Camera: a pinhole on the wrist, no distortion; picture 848 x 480 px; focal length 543.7 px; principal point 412.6 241.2 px. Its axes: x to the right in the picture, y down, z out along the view. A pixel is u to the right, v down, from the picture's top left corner.
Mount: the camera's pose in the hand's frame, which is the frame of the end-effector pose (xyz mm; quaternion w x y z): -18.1 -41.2 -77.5 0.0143 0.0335 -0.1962 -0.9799
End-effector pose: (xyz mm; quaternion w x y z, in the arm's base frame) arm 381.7 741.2 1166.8 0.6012 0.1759 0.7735 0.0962
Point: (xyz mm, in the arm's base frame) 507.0 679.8 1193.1
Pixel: 538 419
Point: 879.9 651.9 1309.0
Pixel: 631 361
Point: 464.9 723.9 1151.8
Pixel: 352 350
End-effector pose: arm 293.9 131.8 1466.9 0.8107 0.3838 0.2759 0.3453
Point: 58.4 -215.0 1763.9
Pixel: outside the picture
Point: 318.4 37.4 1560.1
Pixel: 528 274
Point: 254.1 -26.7 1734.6
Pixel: 662 105
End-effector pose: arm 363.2 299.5 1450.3 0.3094 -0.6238 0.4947 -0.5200
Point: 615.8 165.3 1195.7
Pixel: 314 166
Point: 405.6 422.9 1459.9
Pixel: outside the picture
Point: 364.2 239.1 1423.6
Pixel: 56 46
